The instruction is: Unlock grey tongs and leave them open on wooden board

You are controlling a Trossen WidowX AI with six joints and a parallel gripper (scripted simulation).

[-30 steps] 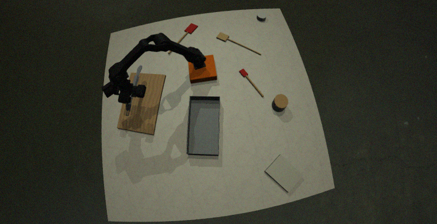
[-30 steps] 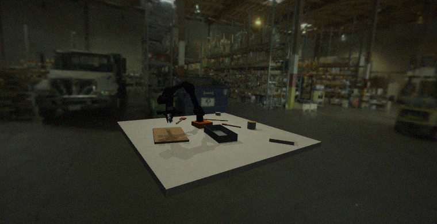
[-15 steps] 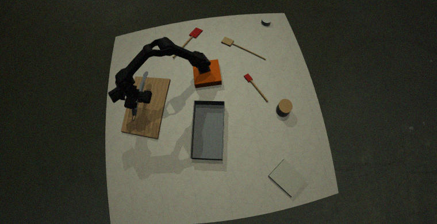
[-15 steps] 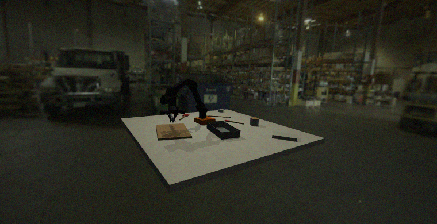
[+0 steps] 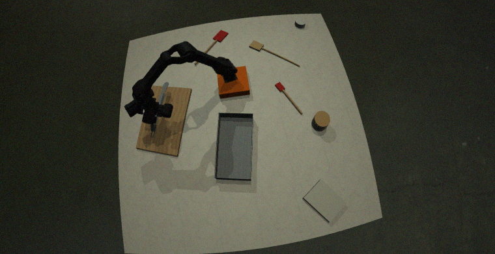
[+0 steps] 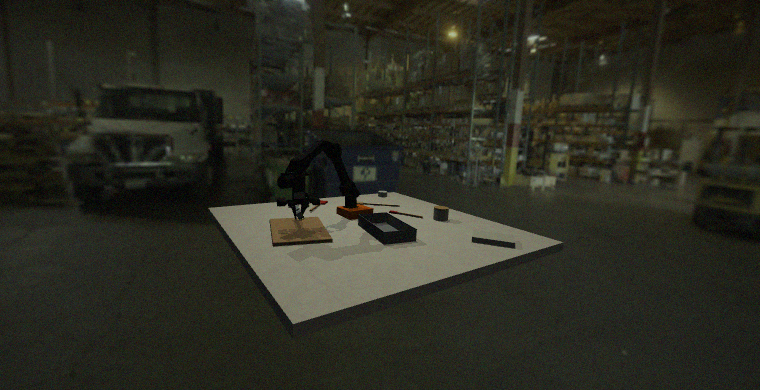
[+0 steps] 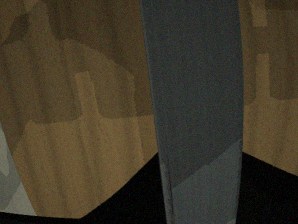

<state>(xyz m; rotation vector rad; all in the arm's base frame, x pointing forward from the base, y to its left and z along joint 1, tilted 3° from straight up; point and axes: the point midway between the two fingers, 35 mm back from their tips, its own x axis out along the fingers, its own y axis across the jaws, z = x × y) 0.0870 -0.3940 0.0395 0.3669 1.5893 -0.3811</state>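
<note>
The wooden board lies 5 cm below my gripper tip. The rest, counted from my gripper tip: roasting tin (26 cm ahead, 30 cm to the left, 3 cm below).
</note>
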